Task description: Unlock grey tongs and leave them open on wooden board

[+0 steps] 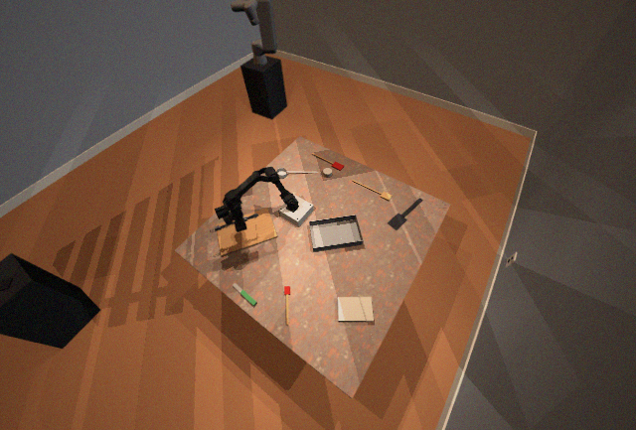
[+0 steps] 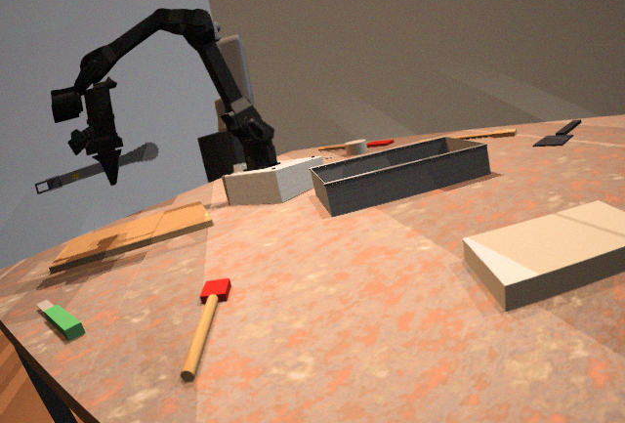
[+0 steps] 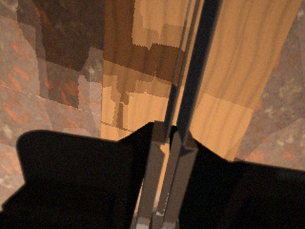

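Now: the wooden board 120 mm below my gripper tip, 20 mm to the left of it and 20 mm behind it. Round my gripper tip: white disc (710 mm to the left, 190 mm ahead, 110 mm below); then beige block (800 mm ahead, 110 mm below, 50 mm to the right); then red spatula (820 mm to the left, 140 mm ahead, 120 mm below).
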